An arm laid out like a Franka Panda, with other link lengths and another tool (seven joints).
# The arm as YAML. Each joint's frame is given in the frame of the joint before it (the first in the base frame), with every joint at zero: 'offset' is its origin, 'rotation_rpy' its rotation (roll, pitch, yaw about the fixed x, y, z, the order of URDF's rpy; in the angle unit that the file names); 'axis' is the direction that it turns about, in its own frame. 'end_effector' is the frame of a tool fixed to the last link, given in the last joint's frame.
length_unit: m
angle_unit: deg
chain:
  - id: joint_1
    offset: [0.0, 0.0, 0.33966]
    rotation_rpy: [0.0, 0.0, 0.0]
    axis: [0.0, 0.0, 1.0]
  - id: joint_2
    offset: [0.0, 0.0, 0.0]
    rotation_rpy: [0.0, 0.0, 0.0]
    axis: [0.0, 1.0, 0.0]
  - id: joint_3
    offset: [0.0, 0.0, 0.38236]
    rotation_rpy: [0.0, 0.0, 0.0]
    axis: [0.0, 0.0, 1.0]
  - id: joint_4
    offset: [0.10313, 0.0, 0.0]
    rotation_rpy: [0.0, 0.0, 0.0]
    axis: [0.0, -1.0, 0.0]
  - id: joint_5
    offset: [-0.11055, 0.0, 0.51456]
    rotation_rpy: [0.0, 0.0, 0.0]
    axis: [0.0, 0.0, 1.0]
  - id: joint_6
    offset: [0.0, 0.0, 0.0]
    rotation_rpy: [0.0, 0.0, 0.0]
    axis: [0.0, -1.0, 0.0]
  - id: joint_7
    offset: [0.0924, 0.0, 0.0]
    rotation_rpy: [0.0, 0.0, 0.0]
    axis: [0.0, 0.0, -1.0]
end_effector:
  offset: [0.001, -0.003, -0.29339]
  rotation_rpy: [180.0, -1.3, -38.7]
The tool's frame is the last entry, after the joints.
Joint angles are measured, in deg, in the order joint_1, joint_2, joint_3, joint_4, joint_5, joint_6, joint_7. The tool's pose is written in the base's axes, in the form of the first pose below.
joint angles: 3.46, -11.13, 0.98, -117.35, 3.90, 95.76, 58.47
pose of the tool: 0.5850, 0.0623, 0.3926, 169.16, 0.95, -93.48
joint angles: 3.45, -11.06, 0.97, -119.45, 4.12, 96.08, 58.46
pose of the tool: 0.5739, 0.0622, 0.3718, 167.30, 0.90, -93.61
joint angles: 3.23, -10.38, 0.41, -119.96, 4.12, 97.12, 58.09
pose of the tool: 0.5773, 0.0544, 0.3606, 167.15, 1.05, -94.09
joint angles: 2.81, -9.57, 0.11, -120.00, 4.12, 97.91, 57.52
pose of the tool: 0.5821, 0.0472, 0.3523, 167.11, 1.20, -94.31
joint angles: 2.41, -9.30, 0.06, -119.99, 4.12, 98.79, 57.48
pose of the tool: 0.5873, 0.0427, 0.3501, 167.72, 1.28, -94.76
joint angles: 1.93, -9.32, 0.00, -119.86, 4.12, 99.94, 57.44
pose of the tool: 0.5946, 0.0372, 0.3521, 169.01, 1.43, -95.31
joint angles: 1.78, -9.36, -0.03, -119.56, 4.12, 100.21, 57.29
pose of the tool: 0.5982, 0.0354, 0.3556, 169.63, 1.53, -95.35
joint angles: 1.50, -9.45, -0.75, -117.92, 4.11, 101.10, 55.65
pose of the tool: 0.6140, 0.0249, 0.3735, 172.31, 2.16, -94.69
